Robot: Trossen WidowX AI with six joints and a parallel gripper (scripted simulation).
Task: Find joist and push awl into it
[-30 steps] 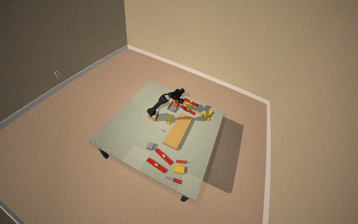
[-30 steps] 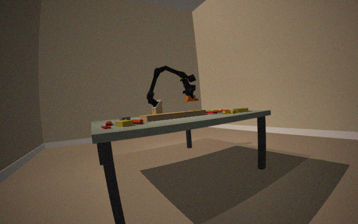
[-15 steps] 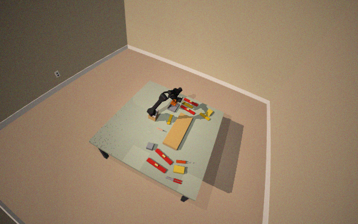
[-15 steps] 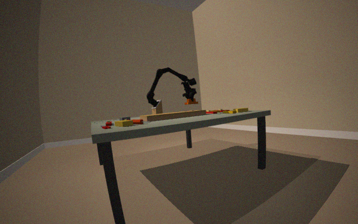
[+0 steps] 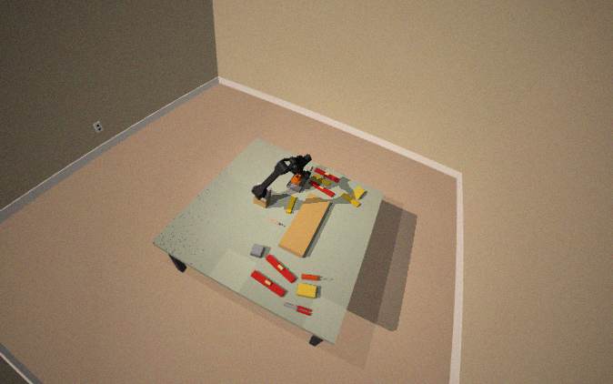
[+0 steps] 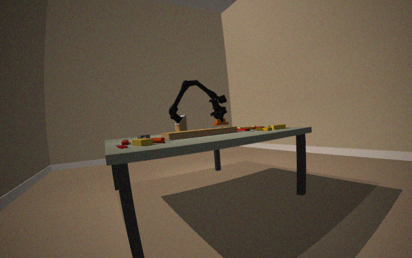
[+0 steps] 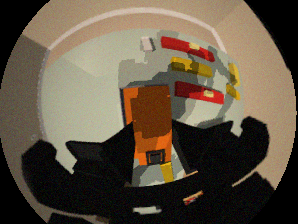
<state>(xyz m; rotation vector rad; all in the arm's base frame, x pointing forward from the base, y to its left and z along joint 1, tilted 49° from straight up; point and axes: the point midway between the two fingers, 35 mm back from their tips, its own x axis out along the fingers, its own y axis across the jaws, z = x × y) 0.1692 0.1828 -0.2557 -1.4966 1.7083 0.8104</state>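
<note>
My gripper tip is 7 cm above the grey tray and 1 cm to the left of it. The rest, counted from my gripper tip: orange stud finder (2 cm to the right, 2 cm above); grey block (70 cm to the right, 6 cm below, 2 cm behind); awl (44 cm to the right, 7 cm below, 1 cm ahead).
</note>
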